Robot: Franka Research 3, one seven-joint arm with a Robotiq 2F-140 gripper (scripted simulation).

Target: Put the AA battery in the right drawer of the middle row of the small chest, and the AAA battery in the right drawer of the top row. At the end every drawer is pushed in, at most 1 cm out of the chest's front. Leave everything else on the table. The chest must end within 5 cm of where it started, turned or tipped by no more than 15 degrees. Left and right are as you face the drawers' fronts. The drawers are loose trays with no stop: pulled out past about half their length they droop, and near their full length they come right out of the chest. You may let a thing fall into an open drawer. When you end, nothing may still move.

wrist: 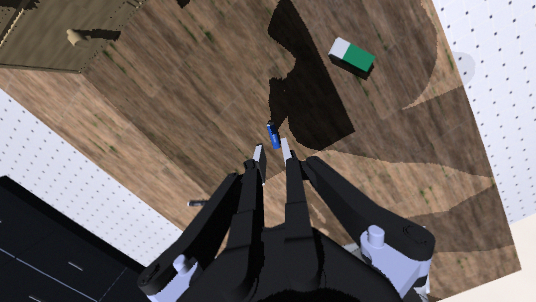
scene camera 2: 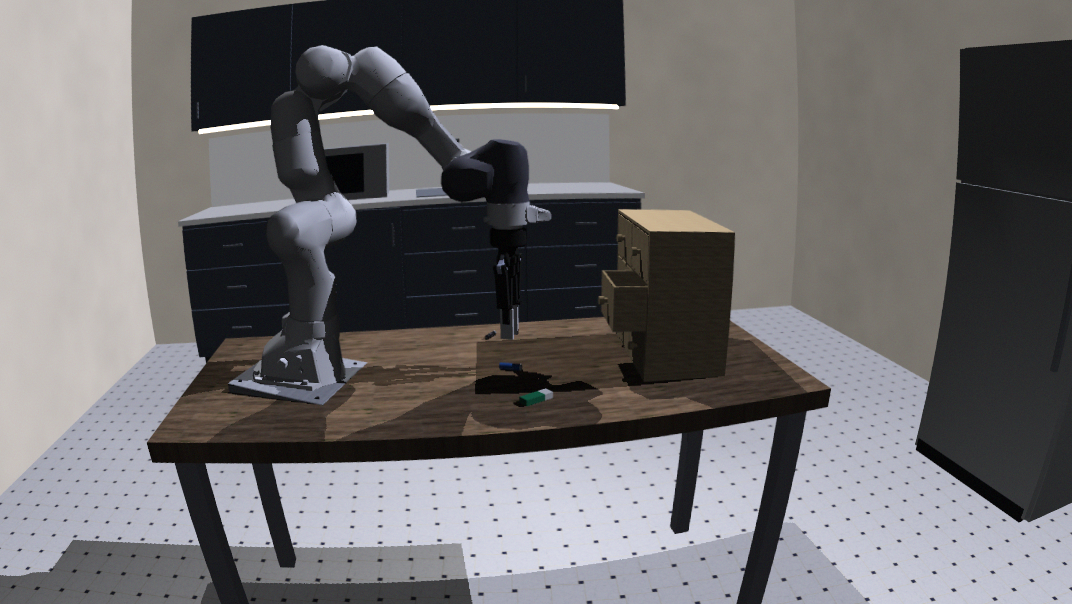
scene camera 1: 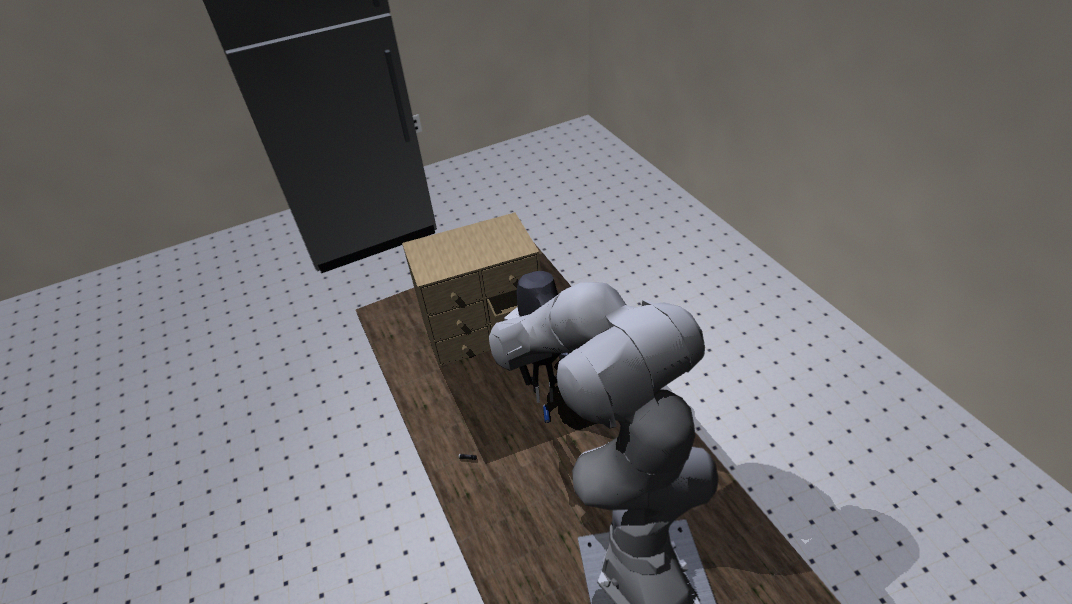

Labels:
gripper: wrist; scene camera 2; scene camera 1 544, 398
same spot on gripper: [scene camera 2: 508, 285] = [wrist: 331, 185]

